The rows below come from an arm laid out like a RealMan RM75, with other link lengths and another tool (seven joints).
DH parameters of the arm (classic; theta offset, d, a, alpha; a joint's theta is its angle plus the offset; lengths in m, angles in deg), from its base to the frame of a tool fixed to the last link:
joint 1: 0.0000 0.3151 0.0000 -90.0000
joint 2: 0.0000 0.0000 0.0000 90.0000
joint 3: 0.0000 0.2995 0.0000 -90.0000
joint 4: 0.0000 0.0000 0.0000 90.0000
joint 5: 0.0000 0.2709 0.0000 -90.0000
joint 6: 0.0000 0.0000 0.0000 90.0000
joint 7: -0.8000 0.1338 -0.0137 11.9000
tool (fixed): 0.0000 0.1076 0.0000 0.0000
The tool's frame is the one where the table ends.
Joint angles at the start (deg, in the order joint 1, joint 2, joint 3, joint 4, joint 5, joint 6, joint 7):
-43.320 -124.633 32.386 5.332 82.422 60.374 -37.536
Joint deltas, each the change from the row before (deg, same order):
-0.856 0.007 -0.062 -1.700 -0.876 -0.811 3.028
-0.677 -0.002 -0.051 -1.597 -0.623 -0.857 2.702
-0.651 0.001 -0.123 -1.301 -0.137 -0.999 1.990
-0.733 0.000 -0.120 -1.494 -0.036 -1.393 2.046
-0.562 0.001 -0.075 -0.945 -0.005 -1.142 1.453
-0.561 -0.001 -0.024 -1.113 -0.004 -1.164 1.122
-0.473 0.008 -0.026 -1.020 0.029 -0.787 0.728
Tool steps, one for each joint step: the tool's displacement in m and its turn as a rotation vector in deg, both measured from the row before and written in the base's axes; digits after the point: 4 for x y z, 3 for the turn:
0.0032 -0.0003 -0.0065 0.375 1.467 -0.632
0.0016 -0.0016 -0.0070 0.113 1.482 -0.436
0.0011 -0.0014 -0.0068 -0.218 1.438 -0.285
0.0003 -0.0022 -0.0086 -0.492 1.738 -0.117
0.0001 -0.0010 -0.0056 -0.318 1.409 -0.113
-0.0002 -0.0022 -0.0068 -0.631 1.168 0.116
0.0005 -0.0026 -0.0060 -0.679 0.701 0.087

